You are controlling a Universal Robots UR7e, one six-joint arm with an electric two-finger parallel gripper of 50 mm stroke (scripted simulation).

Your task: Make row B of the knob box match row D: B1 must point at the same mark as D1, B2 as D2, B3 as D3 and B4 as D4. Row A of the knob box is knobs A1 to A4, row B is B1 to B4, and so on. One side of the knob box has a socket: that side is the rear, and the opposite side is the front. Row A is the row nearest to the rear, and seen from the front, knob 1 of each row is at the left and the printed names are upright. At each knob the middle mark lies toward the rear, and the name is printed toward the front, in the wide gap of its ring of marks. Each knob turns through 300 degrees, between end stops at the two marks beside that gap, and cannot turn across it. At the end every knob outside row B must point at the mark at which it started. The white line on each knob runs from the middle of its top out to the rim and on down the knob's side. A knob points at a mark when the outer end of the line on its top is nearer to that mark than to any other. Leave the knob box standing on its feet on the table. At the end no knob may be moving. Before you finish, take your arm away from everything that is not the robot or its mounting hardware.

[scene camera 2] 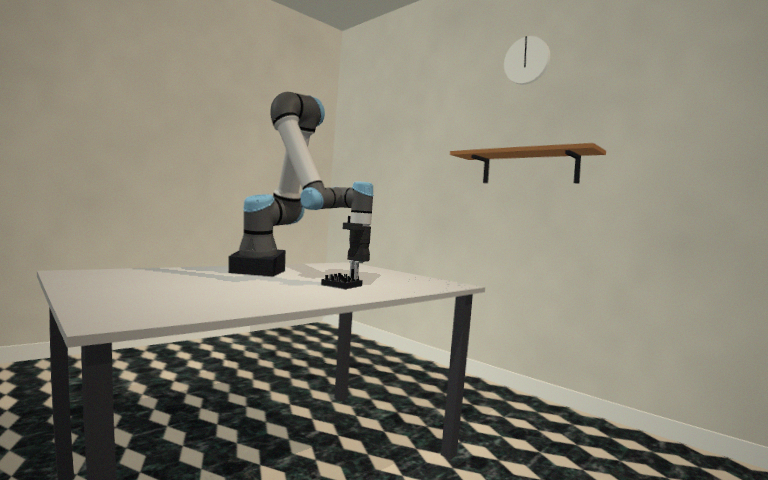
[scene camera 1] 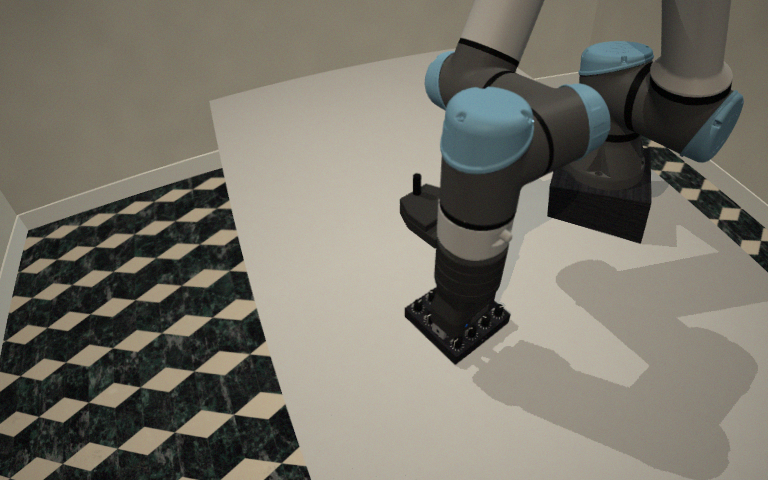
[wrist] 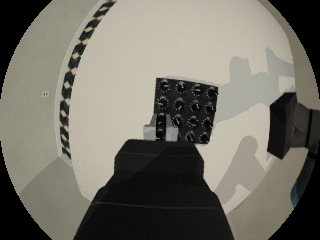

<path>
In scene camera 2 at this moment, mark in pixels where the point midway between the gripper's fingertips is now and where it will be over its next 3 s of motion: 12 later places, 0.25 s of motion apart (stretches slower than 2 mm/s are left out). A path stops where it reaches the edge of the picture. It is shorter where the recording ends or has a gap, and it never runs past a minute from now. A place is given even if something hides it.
My gripper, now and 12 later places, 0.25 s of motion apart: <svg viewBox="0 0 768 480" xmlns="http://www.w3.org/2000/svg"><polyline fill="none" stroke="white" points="353,278 353,275 354,271 354,269 354,268 353,267 353,266 352,266 352,266 352,265 352,264 353,263 354,263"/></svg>
</path>
